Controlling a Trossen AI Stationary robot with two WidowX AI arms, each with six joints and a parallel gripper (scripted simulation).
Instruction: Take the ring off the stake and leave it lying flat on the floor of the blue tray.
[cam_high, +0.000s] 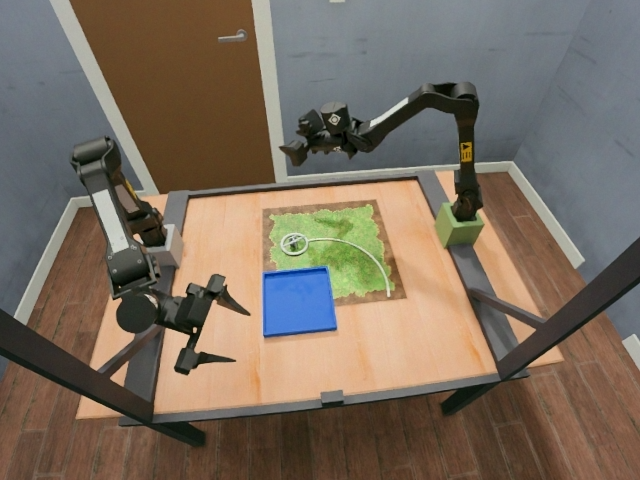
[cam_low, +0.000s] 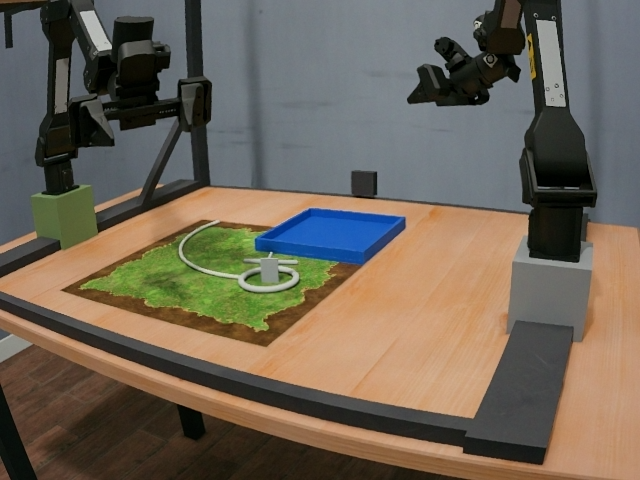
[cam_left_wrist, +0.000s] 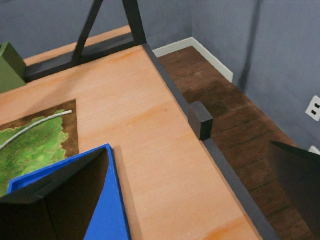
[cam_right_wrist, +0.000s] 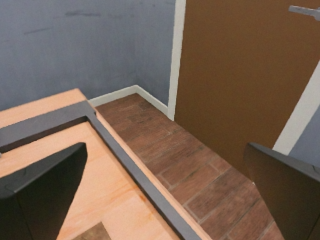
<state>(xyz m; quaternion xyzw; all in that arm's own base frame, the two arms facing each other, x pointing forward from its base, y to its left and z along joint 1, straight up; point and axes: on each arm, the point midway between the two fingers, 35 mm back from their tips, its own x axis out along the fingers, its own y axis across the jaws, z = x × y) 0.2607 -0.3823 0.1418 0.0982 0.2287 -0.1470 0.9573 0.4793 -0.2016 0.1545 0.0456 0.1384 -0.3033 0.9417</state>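
Now: the grey stake 380 mm ahead of my left hand, 220 mm below it and 130 mm to the right of it. Also, from my left hand: ring (380 mm ahead, 230 mm below, 130 mm to the right); then blue tray (230 mm below, 180 mm ahead, 130 mm to the right); then green grass mat (360 mm ahead, 250 mm below, 230 mm to the right).
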